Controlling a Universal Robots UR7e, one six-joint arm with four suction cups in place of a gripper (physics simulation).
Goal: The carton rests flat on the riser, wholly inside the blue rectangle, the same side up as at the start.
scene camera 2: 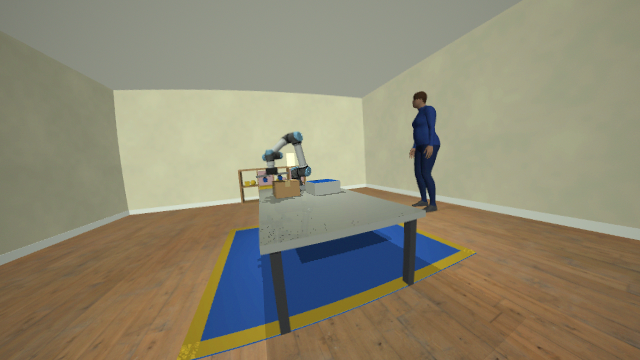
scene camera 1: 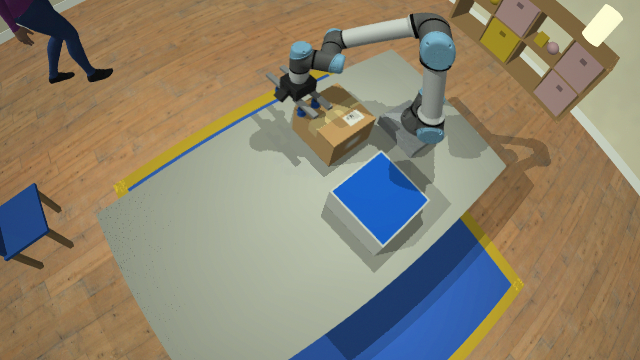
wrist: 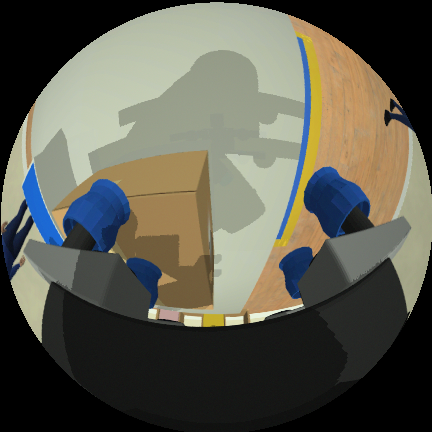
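Observation:
The suction head (wrist: 101, 210) holds nothing. Its cup is 0.19 m from the middle of a brown carton (scene camera 1: 334, 133), and the wrist view shows the carton as well (wrist: 169, 224). On the table rests a riser (scene camera 1: 375, 202), and the riser also appears in the wrist view (wrist: 49, 178).

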